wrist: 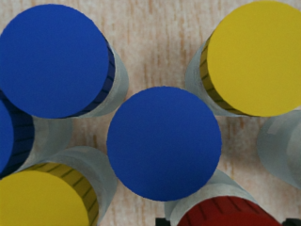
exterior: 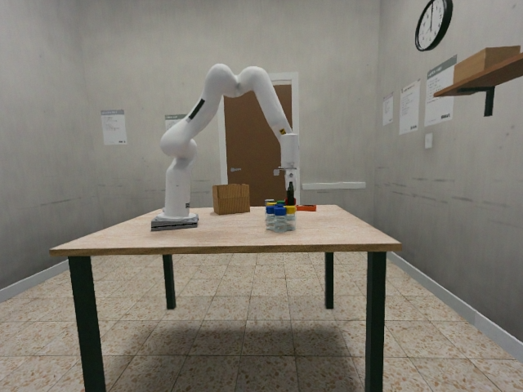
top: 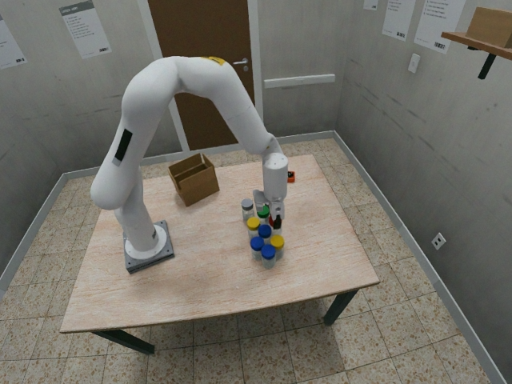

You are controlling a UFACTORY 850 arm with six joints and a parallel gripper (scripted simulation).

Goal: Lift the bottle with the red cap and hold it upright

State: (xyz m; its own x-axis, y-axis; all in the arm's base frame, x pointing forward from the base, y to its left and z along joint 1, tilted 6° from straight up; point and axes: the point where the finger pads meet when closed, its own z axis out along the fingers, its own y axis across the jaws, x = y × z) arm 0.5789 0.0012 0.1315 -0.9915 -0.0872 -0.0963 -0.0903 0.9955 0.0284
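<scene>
Right now my hand is 5 cm past the green-capped bottle, 7 cm to the right of it and 7 cm above it. From my hand the other things lie so: bottle with red cap 5 cm below; orange device 9 cm ahead, 38 cm to the left, 10 cm below.
</scene>
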